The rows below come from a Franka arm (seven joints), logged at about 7 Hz.
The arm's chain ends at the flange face. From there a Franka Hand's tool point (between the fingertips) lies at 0.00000 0.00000 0.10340 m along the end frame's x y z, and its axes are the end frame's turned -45 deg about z.
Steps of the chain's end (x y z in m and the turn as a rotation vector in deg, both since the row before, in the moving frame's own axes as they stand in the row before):
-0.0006, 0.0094, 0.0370, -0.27, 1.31, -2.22
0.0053, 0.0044, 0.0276, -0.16, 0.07, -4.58
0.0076, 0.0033, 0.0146, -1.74, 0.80, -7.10
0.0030, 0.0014, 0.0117, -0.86, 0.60, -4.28
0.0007, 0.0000, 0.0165, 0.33, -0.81, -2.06
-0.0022, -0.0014, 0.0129, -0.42, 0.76, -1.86
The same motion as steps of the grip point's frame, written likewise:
-0.0057, 0.0082, 0.0370, -1.12, 0.74, -2.22
0.0005, 0.0072, 0.0276, -0.16, -0.06, -4.58
0.0020, 0.0110, 0.0145, -1.80, -0.66, -7.10
0.0009, 0.0050, 0.0117, -1.03, -0.18, -4.28
-0.0001, -0.0009, 0.0165, 0.81, -0.34, -2.06
-0.0001, -0.0010, 0.0129, -0.83, 0.24, -1.86

